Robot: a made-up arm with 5 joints. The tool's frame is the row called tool.
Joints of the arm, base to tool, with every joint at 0 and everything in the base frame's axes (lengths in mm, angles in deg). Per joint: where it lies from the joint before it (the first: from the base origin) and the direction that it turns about. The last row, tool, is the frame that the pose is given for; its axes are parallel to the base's.
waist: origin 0 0 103.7 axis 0 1 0
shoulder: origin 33.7 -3.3 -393.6 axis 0 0 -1
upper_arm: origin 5.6 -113.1 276.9 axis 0 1 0
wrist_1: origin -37 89.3 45.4 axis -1 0 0
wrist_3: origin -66 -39.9 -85.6 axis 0 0 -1
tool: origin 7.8 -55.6 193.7
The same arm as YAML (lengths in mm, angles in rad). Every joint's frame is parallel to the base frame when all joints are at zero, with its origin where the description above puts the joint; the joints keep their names.
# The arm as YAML. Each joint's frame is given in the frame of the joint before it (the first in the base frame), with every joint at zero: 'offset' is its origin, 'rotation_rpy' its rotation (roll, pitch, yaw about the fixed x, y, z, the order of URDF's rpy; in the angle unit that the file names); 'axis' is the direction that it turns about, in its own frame. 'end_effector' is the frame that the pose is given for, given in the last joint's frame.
length_unit: mm
angle_unit: rad
chain:
  - id: waist
    offset: [0.0, 0.0, 103.7]
    rotation_rpy: [0.0, 0.0, 0.0]
    axis: "+y"
  - id: shoulder
    offset: [33.7, -3.3, -393.6]
    rotation_rpy: [0.0, 0.0, 0.0]
    axis: "-z"
  - id: upper_arm
    offset: [5.6, -113.1, 276.9]
    rotation_rpy: [0.0, 0.0, 0.0]
    axis: "+y"
  - id: wrist_1
    offset: [-37.0, 89.3, 45.4]
    rotation_rpy: [0.0, 0.0, 0.0]
    axis: "-x"
  - id: wrist_3
    offset: [-66.0, -39.9, -85.6]
    rotation_rpy: [0.0, 0.0, 0.0]
    axis: "-z"
end_effector:
  offset: [7.8, -55.6, 193.7]
  rotation_rpy: [0.0, 0.0, 0.0]

